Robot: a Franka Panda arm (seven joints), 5 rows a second.
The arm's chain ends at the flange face. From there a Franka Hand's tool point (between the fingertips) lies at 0.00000 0.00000 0.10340 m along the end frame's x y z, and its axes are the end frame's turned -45 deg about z.
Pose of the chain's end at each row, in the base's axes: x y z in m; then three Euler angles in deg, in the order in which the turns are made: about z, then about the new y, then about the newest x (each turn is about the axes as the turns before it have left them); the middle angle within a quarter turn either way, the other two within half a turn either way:
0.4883 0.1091 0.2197 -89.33 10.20 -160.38
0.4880 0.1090 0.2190 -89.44 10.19 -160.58
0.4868 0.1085 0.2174 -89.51 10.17 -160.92
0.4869 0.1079 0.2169 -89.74 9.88 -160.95
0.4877 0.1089 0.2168 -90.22 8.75 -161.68
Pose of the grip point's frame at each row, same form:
0.5228 0.1268 0.1238 -47.26 -6.23 -158.84
0.5222 0.1266 0.1230 -47.32 -6.10 -158.99
0.5205 0.1260 0.1212 -47.30 -5.89 -159.25
0.5206 0.1248 0.1206 -47.51 -6.09 -159.47
0.5203 0.1237 0.1198 -47.72 -6.44 -160.77

